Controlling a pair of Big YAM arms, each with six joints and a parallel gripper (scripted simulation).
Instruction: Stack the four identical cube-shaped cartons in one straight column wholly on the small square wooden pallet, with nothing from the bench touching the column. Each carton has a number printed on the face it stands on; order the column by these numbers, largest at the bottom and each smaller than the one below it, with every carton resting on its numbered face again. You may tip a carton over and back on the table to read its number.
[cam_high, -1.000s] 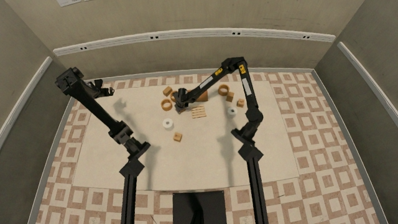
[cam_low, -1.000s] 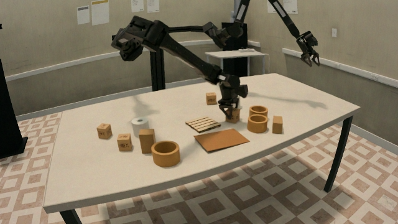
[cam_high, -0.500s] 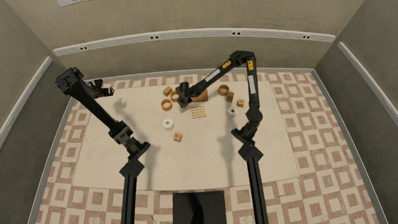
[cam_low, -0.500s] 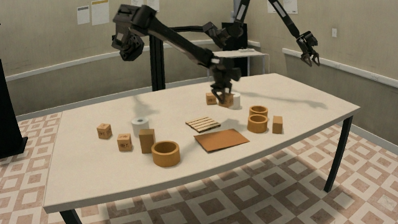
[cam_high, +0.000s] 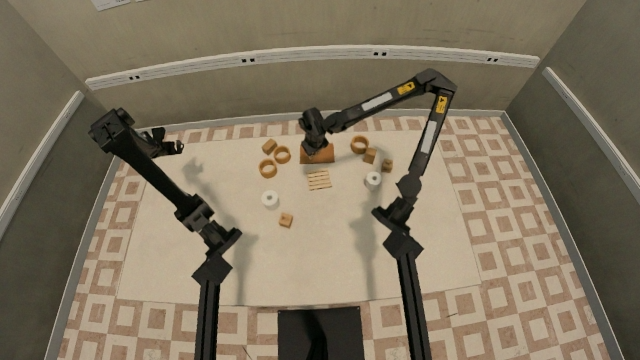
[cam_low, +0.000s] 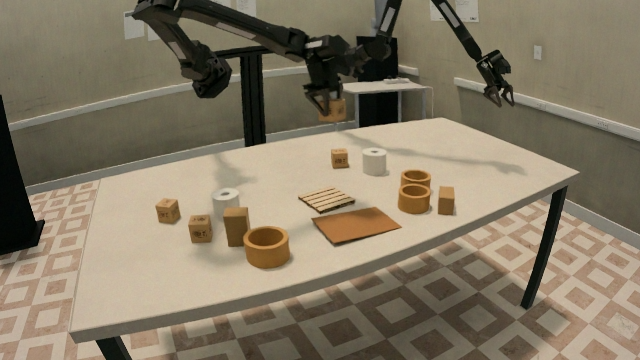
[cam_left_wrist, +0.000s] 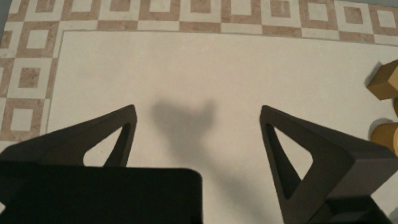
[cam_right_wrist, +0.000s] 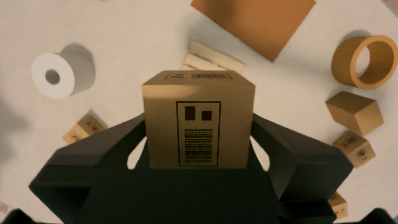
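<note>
My right gripper is now 320 mm to the left of the plain box, 220 mm above it and 80 mm short of it. Round my right hand: carton right at my right hand.
</note>
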